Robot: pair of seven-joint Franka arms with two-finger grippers.
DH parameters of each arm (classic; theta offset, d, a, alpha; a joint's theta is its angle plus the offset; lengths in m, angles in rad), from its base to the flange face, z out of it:
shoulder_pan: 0 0.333 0 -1.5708
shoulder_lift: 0 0 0 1.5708
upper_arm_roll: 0 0.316 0.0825 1.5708
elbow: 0 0 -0.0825 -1.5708
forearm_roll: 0 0.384 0 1.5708
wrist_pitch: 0 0 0.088 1.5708
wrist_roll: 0 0.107 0 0
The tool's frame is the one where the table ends.
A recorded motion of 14 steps. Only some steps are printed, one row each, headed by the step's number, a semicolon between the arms.
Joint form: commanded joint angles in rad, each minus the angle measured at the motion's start. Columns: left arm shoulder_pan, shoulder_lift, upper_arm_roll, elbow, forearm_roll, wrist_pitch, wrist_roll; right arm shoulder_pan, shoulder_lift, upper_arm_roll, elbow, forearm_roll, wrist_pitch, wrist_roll.
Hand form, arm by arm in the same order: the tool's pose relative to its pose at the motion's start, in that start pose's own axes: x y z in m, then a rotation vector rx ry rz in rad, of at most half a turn. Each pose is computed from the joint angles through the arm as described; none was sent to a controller.
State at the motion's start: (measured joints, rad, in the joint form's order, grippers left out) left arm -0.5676 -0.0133 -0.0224 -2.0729 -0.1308 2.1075 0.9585; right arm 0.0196 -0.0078 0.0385 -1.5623 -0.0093 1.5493 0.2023
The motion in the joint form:
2: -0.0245 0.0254 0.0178 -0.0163 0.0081 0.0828 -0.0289; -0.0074 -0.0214 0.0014 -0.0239 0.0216 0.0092 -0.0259
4: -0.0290 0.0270 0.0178 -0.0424 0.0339 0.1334 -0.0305; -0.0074 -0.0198 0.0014 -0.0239 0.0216 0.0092 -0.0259
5: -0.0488 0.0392 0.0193 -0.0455 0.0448 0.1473 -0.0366; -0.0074 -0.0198 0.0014 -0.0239 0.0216 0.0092 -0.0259
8: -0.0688 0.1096 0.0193 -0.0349 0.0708 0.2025 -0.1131; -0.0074 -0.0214 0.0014 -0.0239 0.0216 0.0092 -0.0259
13: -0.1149 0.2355 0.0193 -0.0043 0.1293 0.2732 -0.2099; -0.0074 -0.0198 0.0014 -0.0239 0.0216 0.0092 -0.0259
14: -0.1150 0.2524 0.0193 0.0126 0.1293 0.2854 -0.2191; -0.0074 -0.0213 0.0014 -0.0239 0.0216 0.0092 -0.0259
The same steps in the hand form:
2: 0.0044 -0.0049 0.0144 0.0382 0.0167 -0.0223; -0.0056 0.0018 -0.0012 0.0216 0.0027 -0.0202
4: 0.0035 -0.0038 0.0227 0.0695 0.0120 -0.0067; -0.0051 0.0018 -0.0004 0.0214 0.0011 -0.0202
5: 0.0111 0.0010 0.0307 0.0719 0.0038 0.0108; -0.0051 0.0018 -0.0004 0.0214 0.0011 -0.0202
8: 0.0232 -0.0026 0.0617 0.0803 -0.0138 -0.0329; -0.0056 0.0018 -0.0012 0.0216 0.0027 -0.0202
13: 0.0478 -0.0002 0.1174 0.0885 -0.0594 -0.0469; -0.0051 0.0018 -0.0004 0.0214 0.0011 -0.0202
14: 0.0519 -0.0046 0.1192 0.0972 -0.0502 -0.0553; -0.0056 0.0018 -0.0012 0.0216 0.0026 -0.0202

